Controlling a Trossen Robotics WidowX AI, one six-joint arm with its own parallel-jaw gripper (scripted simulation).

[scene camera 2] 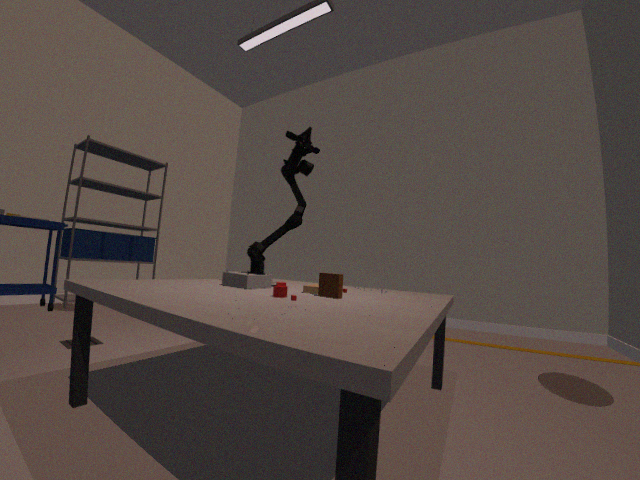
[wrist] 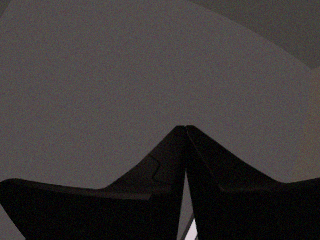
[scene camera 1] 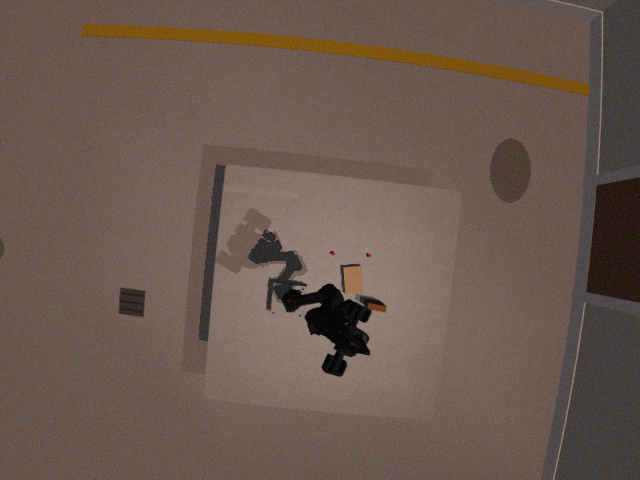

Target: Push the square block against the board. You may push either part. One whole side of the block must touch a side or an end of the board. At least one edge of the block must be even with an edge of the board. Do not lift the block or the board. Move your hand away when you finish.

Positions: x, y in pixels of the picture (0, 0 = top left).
Scene:
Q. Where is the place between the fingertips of my gripper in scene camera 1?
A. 368, 353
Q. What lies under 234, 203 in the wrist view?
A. My gripper.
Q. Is my gripper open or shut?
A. Shut.

